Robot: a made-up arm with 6 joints.
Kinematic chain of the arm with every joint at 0, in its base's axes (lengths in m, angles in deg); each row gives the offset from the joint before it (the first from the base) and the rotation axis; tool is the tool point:
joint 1: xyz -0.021 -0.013 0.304 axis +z
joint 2: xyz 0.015 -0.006 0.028 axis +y
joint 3: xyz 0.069 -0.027 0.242 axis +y
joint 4: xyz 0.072 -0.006 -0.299 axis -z
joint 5: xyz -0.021 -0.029 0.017 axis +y
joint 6: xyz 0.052 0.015 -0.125 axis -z
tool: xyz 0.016 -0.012 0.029
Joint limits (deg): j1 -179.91..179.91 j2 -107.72..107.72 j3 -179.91..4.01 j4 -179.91..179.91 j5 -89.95..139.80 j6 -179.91..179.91
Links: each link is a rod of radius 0.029 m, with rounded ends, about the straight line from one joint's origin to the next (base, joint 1, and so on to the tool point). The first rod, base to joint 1, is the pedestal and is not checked.
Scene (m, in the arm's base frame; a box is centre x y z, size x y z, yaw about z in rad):
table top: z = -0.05
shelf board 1: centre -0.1 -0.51 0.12 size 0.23 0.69 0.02 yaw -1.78
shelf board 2: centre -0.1 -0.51 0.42 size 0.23 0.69 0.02 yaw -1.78
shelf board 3: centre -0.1 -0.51 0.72 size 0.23 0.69 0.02 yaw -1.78
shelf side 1: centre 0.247 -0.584 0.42 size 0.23 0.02 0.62 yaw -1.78
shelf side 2: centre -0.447 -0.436 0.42 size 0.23 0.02 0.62 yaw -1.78
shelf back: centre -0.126 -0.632 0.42 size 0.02 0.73 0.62 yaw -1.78
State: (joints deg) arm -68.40 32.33 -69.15 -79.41 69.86 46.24
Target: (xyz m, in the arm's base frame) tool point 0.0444 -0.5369 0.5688
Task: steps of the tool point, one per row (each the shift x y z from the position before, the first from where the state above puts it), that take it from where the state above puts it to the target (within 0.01 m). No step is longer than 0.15 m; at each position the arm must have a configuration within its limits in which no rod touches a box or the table.
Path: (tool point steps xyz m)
1: 0.0313 0.0621 -0.0003
2: 0.0140 0.0673 -0.0001
3: -0.0034 0.0677 0.0004
4: 0.0309 -0.0230 0.0954
5: 0.0063 0.0017 0.1074
6: -0.0222 0.0272 0.1066
7: 0.0023 -0.0707 0.0182
8: -0.0145 -0.0752 0.0002
9: -0.0342 -0.0727 -0.0184

